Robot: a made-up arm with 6 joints.
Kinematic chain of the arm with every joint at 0, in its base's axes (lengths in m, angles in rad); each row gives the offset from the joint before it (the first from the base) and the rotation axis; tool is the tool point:
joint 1: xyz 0 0 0.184 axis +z
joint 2: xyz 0 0.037 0 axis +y
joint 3: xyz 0 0 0.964 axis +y
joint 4: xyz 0 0 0.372 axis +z
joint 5: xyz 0 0 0 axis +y
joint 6: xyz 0 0 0.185 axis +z
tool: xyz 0 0 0
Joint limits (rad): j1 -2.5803..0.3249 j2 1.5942..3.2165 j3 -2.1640..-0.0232 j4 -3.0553..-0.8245 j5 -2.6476..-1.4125 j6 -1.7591..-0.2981
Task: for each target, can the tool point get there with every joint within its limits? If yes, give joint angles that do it. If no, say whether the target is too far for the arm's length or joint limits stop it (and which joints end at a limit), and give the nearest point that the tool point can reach.
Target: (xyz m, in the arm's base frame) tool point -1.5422 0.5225 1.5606
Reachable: no: too far | nearest point -0.8048 -0.5683 0.6015 | short by 1.629 m
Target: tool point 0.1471 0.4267 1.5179
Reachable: no: joint limits stop it (at a limit: joint 1, joint 2, joint 4, joint 5) | nearest point 0.6787 0.4092 0.5359 | short by 1.117 m
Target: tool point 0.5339 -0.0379 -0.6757
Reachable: yes | joints -0.3511 2.8727 -1.8993 -2.2393 -2.2713 -1.6194
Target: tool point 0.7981 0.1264 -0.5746
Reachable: yes | joints -0.1190 2.6723 -1.3356 -1.4662 -1.6592 -1.0921
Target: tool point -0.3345 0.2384 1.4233
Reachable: no: joint limits stop it (at a limit: joint 1, joint 2, joint 3, joint 4, joint 5) | nearest point -0.7343 -0.5240 0.5974 | short by 1.193 m
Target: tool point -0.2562 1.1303 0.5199
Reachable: no: joint limits stop it (at a limit: joint 1, joint 2, joint 3, joint 5) | nearest point 0.5821 0.4099 0.4577 | short by 1.107 m
